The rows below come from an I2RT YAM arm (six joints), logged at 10 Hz.
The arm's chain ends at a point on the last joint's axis. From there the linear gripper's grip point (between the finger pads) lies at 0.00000 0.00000 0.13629 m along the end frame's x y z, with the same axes.
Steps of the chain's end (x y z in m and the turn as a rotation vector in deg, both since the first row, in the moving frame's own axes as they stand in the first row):
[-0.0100, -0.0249, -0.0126, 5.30, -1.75, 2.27]
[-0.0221, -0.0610, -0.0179, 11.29, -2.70, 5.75]
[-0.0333, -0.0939, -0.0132, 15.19, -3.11, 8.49]
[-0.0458, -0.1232, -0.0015, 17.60, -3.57, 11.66]
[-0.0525, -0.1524, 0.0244, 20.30, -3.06, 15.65]
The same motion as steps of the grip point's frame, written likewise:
[-0.0139, -0.0376, -0.0132, 5.30, -1.75, 2.27]
[-0.0271, -0.0879, -0.0207, 11.29, -2.70, 5.75]
[-0.0379, -0.1300, -0.0182, 15.19, -3.11, 8.49]
[-0.0499, -0.1650, -0.0081, 17.60, -3.57, 11.66]
[-0.0531, -0.2000, 0.0158, 20.30, -3.06, 15.65]

